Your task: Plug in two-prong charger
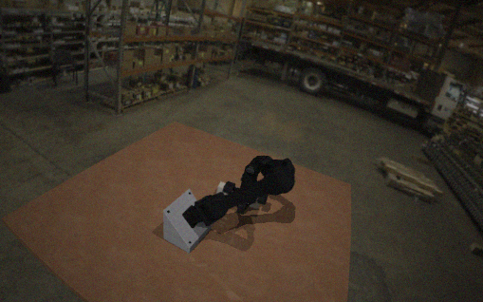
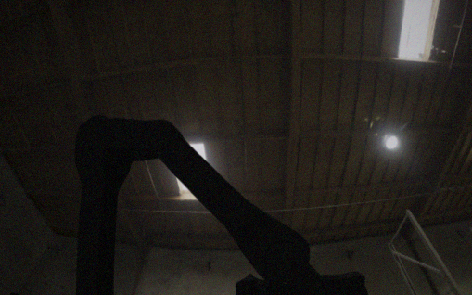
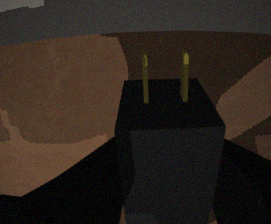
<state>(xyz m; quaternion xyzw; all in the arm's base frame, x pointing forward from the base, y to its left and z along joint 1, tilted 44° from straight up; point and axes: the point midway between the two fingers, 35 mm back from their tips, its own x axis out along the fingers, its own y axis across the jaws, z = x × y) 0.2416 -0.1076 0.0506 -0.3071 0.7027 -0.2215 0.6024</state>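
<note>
My gripper tip is 2 cm short of the two-prong charger and 1 cm below it.
</note>
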